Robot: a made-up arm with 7 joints. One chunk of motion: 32 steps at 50 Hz.
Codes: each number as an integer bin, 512 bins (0 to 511) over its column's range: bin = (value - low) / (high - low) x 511, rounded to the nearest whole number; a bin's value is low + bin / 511 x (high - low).
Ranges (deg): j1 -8..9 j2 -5..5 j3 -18..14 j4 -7..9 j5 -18..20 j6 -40..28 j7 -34..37
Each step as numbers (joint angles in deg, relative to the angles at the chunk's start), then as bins.
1 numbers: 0.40 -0.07 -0.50 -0.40 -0.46 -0.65 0.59
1 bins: 252 252 279 211 236 296 249
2 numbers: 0.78 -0.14 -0.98 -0.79 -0.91 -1.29 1.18
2 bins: 264 248 272 198 230 291 253
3 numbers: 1.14 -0.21 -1.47 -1.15 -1.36 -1.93 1.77
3 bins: 275 245 264 187 224 286 257
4 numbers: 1.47 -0.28 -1.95 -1.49 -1.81 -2.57 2.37
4 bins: 285 241 256 176 218 281 262
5 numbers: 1.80 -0.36 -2.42 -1.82 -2.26 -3.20 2.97
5 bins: 295 237 249 165 212 277 266
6 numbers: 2.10 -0.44 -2.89 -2.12 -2.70 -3.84 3.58
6 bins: 304 233 241 156 206 272 270
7 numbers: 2.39 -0.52 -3.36 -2.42 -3.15 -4.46 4.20
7 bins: 312 229 234 146 200 267 275
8 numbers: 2.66 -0.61 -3.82 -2.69 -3.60 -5.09 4.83
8 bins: 320 224 226 138 194 262 279
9 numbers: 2.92 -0.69 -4.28 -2.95 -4.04 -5.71 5.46
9 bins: 328 220 219 129 188 258 284
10 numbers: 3.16 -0.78 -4.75 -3.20 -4.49 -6.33 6.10
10 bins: 335 216 212 121 182 253 289
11 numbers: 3.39 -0.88 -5.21 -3.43 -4.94 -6.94 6.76
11 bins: 342 211 204 114 176 248 293
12 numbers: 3.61 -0.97 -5.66 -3.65 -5.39 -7.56 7.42
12 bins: 349 206 197 107 170 244 298
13 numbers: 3.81 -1.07 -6.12 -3.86 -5.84 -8.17 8.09
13 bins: 355 201 190 100 164 239 303
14 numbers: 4.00 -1.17 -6.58 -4.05 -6.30 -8.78 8.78
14 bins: 361 196 182 94 157 235 308
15 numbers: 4.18 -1.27 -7.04 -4.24 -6.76 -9.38 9.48
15 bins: 366 191 175 88 151 230 313
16 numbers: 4.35 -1.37 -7.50 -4.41 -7.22 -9.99 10.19
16 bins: 371 185 168 83 145 226 318
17 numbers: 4.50 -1.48 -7.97 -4.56 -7.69 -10.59 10.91
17 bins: 376 180 160 78 139 221 323
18 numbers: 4.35 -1.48 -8.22 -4.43 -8.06 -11.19 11.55
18 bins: 371 180 156 82 134 216 328
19 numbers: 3.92 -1.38 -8.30 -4.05 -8.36 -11.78 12.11
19 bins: 358 185 155 94 130 212 332
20 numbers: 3.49 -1.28 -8.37 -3.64 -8.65 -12.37 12.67
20 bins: 345 190 154 107 126 208 336
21 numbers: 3.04 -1.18 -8.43 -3.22 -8.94 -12.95 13.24
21 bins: 332 195 153 121 122 203 340
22 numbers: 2.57 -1.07 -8.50 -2.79 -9.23 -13.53 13.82
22 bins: 318 201 152 134 118 199 344
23 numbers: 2.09 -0.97 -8.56 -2.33 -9.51 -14.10 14.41
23 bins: 303 206 151 149 114 195 348
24 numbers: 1.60 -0.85 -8.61 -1.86 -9.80 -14.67 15.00
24 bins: 289 212 150 164 110 190 353
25 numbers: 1.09 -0.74 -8.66 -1.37 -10.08 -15.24 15.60
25 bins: 273 218 149 180 107 186 357
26 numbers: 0.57 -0.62 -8.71 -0.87 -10.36 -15.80 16.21
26 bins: 258 224 148 196 103 182 361
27 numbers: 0.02 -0.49 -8.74 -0.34 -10.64 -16.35 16.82
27 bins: 241 230 148 213 99 178 366
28 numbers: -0.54 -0.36 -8.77 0.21 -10.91 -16.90 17.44
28 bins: 224 237 147 230 95 174 370
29 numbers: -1.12 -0.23 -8.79 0.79 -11.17 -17.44 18.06
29 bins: 207 244 147 249 92 170 375
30 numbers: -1.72 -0.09 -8.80 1.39 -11.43 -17.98 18.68
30 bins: 189 251 147 268 88 165 379
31 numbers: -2.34 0.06 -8.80 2.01 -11.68 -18.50 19.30
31 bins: 170 259 147 288 85 162 384
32 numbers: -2.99 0.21 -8.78 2.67 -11.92 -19.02 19.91
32 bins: 151 266 147 309 82 158 388
